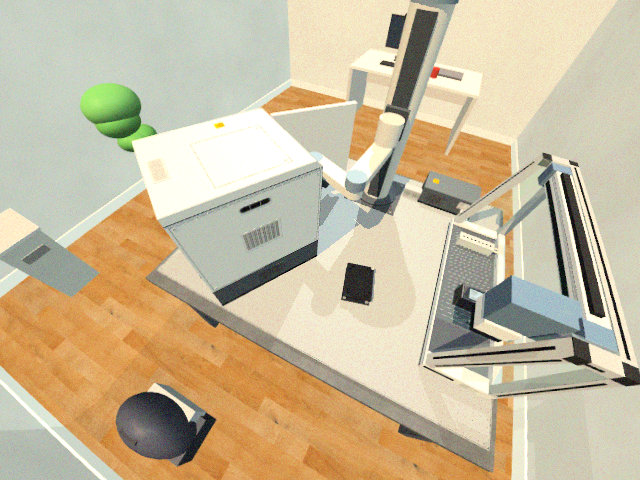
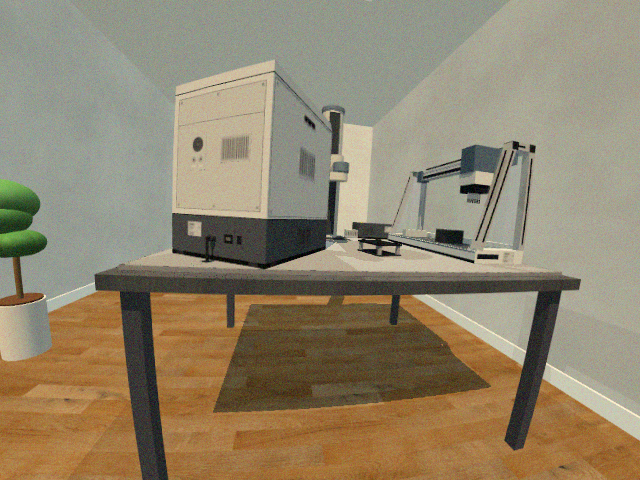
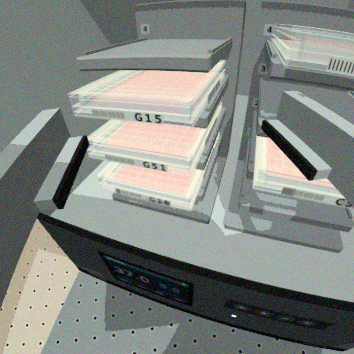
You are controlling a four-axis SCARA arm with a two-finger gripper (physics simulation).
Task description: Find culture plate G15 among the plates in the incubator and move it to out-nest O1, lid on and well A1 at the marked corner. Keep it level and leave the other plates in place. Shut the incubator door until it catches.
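Culture plate G15 point(image 3: 137, 92) lies lidded and level in the left rack of the incubator point(image 1: 232, 206) point(image 2: 222, 170) point(image 3: 165, 227), under an empty-looking top shelf. Plate G51 point(image 3: 150, 140) and a third plate point(image 3: 155, 179) with a blurred label lie below it. My gripper point(image 3: 176, 114) is open and empty. Its fingers stand wide apart in front of the racks, one left of the left stack, the other before the right rack. The incubator door point(image 1: 323, 129) stands open. No O1 label is readable; a low black stand point(image 1: 358, 283) point(image 2: 379, 243) is on the bench.
In the right rack, one plate point(image 3: 317, 45) lies high and another point(image 3: 280, 170) low, partly behind the right finger. The arm point(image 1: 355, 180) reaches to the incubator front. A gantry machine point(image 1: 467, 348) point(image 2: 442, 167) stands at the right, a dark grey box point(image 1: 449, 190) point(image 2: 371, 228) near the arm's column.
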